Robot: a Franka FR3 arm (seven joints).
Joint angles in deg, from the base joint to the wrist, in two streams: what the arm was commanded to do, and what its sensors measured. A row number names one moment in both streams.
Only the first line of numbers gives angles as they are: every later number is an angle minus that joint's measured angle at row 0.
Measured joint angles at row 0:
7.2, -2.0, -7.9, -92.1, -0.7, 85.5, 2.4
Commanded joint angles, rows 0 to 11:
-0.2, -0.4, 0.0, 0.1, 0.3, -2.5, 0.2
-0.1, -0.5, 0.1, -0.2, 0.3, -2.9, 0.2
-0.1, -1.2, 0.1, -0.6, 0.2, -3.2, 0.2
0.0, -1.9, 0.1, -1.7, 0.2, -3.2, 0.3
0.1, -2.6, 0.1, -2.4, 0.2, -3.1, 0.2
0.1, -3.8, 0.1, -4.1, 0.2, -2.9, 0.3
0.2, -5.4, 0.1, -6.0, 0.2, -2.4, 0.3
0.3, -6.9, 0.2, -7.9, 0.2, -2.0, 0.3
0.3, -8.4, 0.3, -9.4, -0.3, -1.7, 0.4
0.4, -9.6, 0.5, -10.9, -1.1, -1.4, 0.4
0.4, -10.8, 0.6, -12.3, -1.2, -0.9, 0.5
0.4, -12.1, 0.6, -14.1, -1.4, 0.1, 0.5
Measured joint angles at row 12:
0.0, -5.9, 0.3, -6.6, -0.5, -2.8, 0.0
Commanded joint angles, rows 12 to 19:
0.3, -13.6, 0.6, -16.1, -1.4, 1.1, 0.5
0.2, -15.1, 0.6, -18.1, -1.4, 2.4, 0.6
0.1, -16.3, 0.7, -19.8, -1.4, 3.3, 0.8
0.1, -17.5, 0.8, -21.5, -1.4, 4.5, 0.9
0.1, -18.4, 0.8, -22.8, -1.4, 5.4, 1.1
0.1, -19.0, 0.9, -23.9, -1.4, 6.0, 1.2
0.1, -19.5, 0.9, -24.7, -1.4, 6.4, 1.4
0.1, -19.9, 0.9, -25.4, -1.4, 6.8, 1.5
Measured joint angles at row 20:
0.0, -16.1, 0.5, -20.1, -0.7, 3.7, 0.1
